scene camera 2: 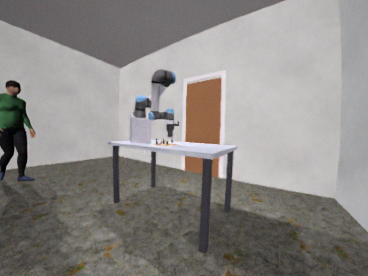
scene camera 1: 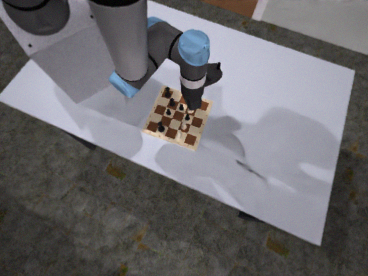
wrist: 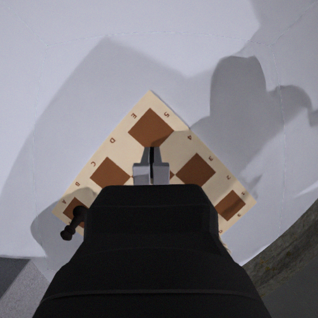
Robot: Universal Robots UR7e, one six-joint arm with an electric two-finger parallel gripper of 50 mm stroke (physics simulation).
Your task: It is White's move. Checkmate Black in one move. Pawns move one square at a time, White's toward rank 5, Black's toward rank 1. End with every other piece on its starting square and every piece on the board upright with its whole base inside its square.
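Pixels of known places: gripper, fingertip midpoint: (scene camera 2: 172, 143) (scene camera 1: 197, 106); arm's base, origin of the base link: (scene camera 2: 139, 116) (scene camera 1: 39, 7).
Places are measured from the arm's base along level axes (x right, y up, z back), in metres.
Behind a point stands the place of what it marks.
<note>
The chessboard (scene camera 1: 190, 139) {x 0.110, y -0.310, z -0.493 m} (wrist: 151, 128) lies on the table. My gripper (scene camera 1: 192, 109) {x -0.023, y -0.297, z -0.473 m} (scene camera 2: 170, 136) {x -0.023, y -0.297, z -0.473 m} (wrist: 151, 156) is shut and empty, low over the board near its E5 corner. A pale piece (scene camera 1: 190, 111) {x 0.003, y -0.302, z -0.455 m} shows partly beside the fingers in scene camera 1. Two other pale pieces (scene camera 1: 184, 127) {x 0.076, y -0.298, z -0.456 m} (scene camera 1: 179, 135) {x 0.117, y -0.285, z -0.452 m} stand toward the rank 1 side. Black pieces (scene camera 1: 167, 92) {x -0.035, y -0.286, z -0.344 m} (scene camera 1: 172, 102) {x 0.000, y -0.284, z -0.379 m} (scene camera 1: 181, 107) {x 0.002, y -0.297, z -0.417 m} (scene camera 1: 168, 112) {x 0.039, y -0.298, z -0.377 m} (scene camera 1: 187, 117) {x 0.034, y -0.297, z -0.453 m} (scene camera 1: 160, 127) {x 0.114, y -0.282, z -0.376 m} stand on the board. In the wrist view a black piece (wrist: 73, 223) shows at the A5 corner; the gripper body hides much of the board.
The white table (scene camera 1: 280, 150) {x 0.031, y -0.316, z -0.822 m} (scene camera 2: 200, 147) {x 0.012, y -0.315, z -0.799 m} carries the robot's pale base block (scene camera 1: 80, 65) {x 0.045, y -0.152, z -0.073 m} (scene camera 2: 141, 130) {x 0.037, y -0.174, z -0.078 m} beside the board. The arm (scene camera 1: 194, 50) {x 0.027, y 0.047, z -0.456 m} (scene camera 2: 163, 77) {x 0.143, y 0.321, z -0.466 m} reaches over the board. A person in green (scene camera 2: 12, 112) stands away at the left in scene camera 2.
</note>
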